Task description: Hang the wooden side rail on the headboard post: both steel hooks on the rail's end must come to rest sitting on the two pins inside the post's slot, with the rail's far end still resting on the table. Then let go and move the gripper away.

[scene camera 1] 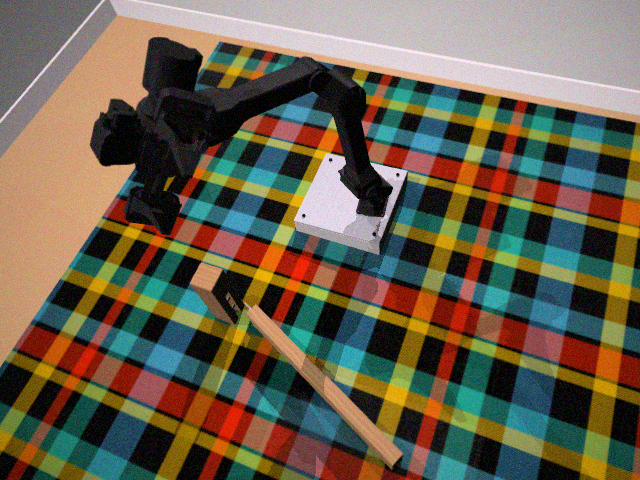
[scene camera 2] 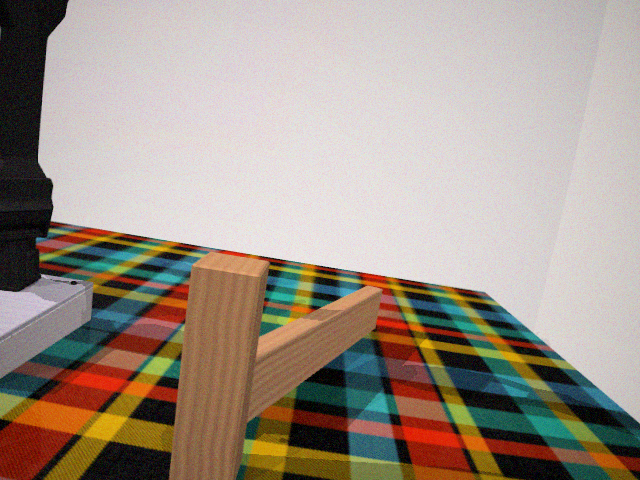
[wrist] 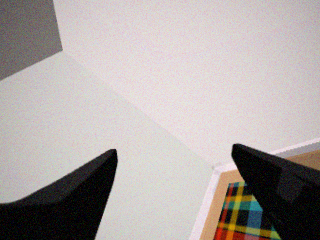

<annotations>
my gripper: scene camera 1; wrist; not seen in scene camera 2 (out of frame)
wooden side rail: scene camera 1; scene camera 2; not seen in the wrist view (out of frame)
same spot on wooden side rail: (scene camera 1: pixel 362 425) = (scene camera 2: pixel 359 296)
same spot on my gripper: (wrist: pixel 79 198) = (scene camera 1: pixel 171 148)
</annotations>
